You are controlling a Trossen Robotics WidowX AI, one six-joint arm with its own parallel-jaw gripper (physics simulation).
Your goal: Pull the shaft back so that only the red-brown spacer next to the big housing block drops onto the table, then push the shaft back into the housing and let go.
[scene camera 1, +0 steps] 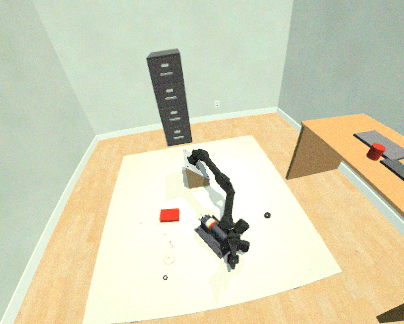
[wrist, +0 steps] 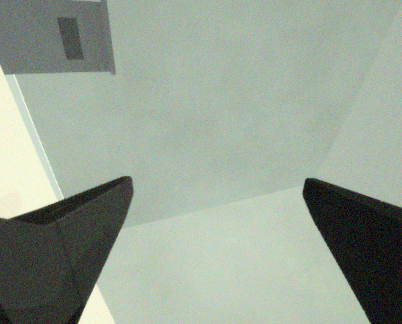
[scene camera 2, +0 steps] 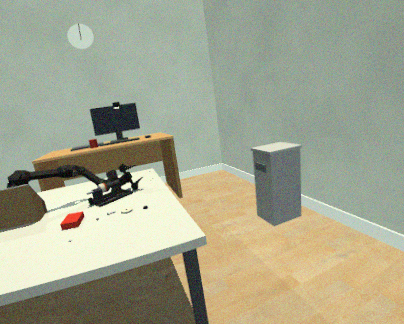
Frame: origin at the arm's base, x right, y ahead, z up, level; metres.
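Where they show: gripper, fingertip midpoint: [scene camera 1: 233, 263] [wrist: 218, 185] [scene camera 2: 139, 170]; arm's base, link origin: [scene camera 1: 191, 161] [scene camera 2: 13, 193].
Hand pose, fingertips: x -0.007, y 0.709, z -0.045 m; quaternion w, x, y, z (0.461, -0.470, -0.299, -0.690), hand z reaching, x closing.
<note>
Things, the pixels of their top centre, and the offset from my fingertips. "pt": a spot on its surface instead. Level surfaces: height alone.
- white table, surface height: dz -0.125 m
- red-brown band, surface spot: [scene camera 1: 212, 225] pt dx +0.024, dy -0.226, dz -0.023 m
- red block, top centre: [scene camera 2: 72, 217] [scene camera 1: 169, 214] dx +0.245, dy -0.429, dz -0.096 m
- white ring, top centre: [scene camera 2: 126, 209] [scene camera 1: 169, 258] dx +0.299, dy -0.164, dz -0.116 m
- small dark ring, top centre: [scene camera 2: 145, 206] [scene camera 1: 165, 277] dx +0.336, dy -0.073, dz -0.116 m
- black ring, top centre: [scene camera 1: 267, 214] dx -0.333, dy -0.215, dz -0.111 m
A dark fixture [scene camera 1: 208, 241] [scene camera 2: 111, 199] stands on the white table [scene camera 1: 135, 185] [scene camera 2: 165, 225], carrying a dark cylindrical part with a cream band and a red-brown band [scene camera 1: 212, 225] near one end. The shaft and the big housing block are too small and too covered by the arm to tell apart. My gripper [scene camera 1: 233, 260] [scene camera 2: 139, 183] [wrist: 218, 185] is open and empty, beside the fixture's end away from the bands. In the wrist view the fingers stand wide apart against the wall, and the assembly does not show there.
A red block [scene camera 1: 169, 215] [scene camera 2: 72, 220], a white ring [scene camera 1: 169, 259] [scene camera 2: 126, 211] and a small dark ring [scene camera 1: 165, 277] [scene camera 2: 145, 207] lie beside the fixture. A black ring [scene camera 1: 267, 215] lies on its other side. A brown wedge-shaped box [scene camera 1: 196, 179] [scene camera 2: 20, 207] stands by the arm's far end.
</note>
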